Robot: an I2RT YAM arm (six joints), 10 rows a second.
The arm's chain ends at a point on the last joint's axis. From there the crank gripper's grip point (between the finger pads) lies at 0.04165 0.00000 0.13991 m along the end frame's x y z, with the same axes.
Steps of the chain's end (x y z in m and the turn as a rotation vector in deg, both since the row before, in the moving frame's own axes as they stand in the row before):
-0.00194, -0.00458, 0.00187, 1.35, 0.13, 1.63
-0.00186, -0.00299, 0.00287, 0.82, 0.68, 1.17
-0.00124, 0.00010, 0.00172, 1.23, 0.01, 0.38
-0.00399, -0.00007, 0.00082, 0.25, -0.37, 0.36
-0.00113, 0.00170, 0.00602, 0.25, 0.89, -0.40
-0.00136, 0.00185, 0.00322, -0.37, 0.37, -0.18
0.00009, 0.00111, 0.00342, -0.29, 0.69, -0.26
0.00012, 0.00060, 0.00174, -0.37, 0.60, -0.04
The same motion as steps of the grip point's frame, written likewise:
-0.00159, -0.00669, 0.00175, 1.35, 0.13, 1.63
-0.00019, -0.00412, 0.00236, 0.82, 0.68, 1.17
-0.00121, -0.00263, 0.00168, 1.23, 0.01, 0.38
-0.00489, -0.00042, 0.00109, 0.25, -0.37, 0.36
0.00103, 0.00079, 0.00535, 0.25, 0.89, -0.40
-0.00046, 0.00262, 0.00295, -0.37, 0.37, -0.18
0.00177, 0.00162, 0.00291, -0.29, 0.69, -0.26
0.00158, 0.00147, 0.00129, -0.37, 0.60, -0.04

